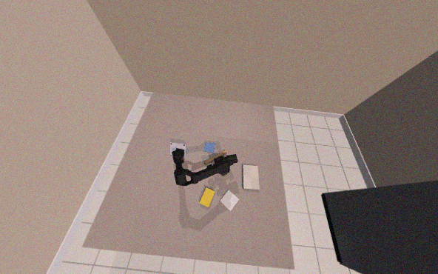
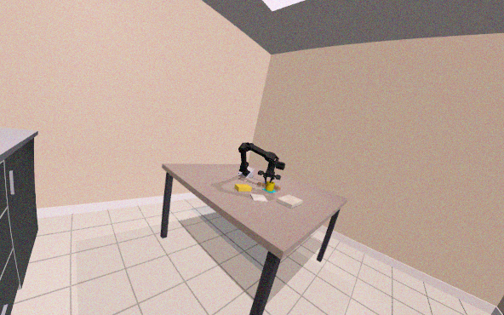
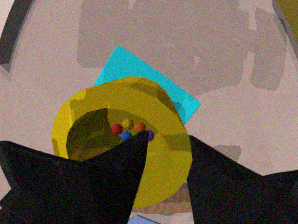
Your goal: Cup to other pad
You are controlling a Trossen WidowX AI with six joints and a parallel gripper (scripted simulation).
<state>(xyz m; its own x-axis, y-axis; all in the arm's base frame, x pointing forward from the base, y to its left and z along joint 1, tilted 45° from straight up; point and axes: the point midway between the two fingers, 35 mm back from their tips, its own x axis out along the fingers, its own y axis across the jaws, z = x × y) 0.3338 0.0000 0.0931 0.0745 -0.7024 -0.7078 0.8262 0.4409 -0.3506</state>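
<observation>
Now: the yellow cup 2 cm ahead of my gripper tip, 1 cm to the left of it and 1 cm below it. Round my gripper tip: yellow block (5 cm behind, 22 cm to the right, 3 cm below); then curved wooden strip (5 cm behind, 9 cm to the left, 4 cm below); then cyan pad (2 cm ahead, 2 cm to the left, 5 cm below).
</observation>
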